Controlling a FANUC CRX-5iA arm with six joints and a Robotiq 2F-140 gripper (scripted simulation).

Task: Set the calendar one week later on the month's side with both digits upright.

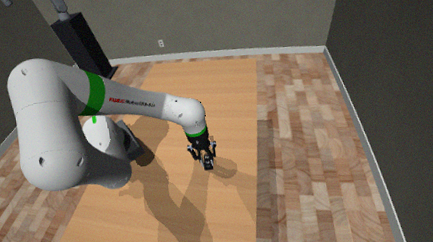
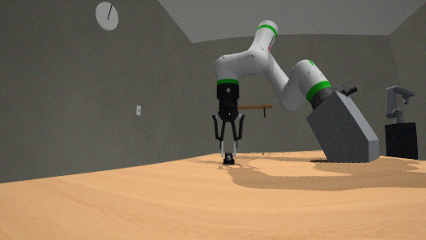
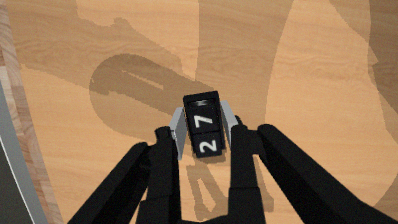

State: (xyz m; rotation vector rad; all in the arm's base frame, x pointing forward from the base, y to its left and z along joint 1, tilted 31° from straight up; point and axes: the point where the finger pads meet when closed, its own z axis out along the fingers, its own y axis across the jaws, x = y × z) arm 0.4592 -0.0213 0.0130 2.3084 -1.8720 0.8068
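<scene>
Now: hand 30 mm above the black cube. The rest, counted from my hand: black calendar cube (30 mm to the left, 30 mm below); then black tray (20 mm to the left, 50 mm below).
</scene>
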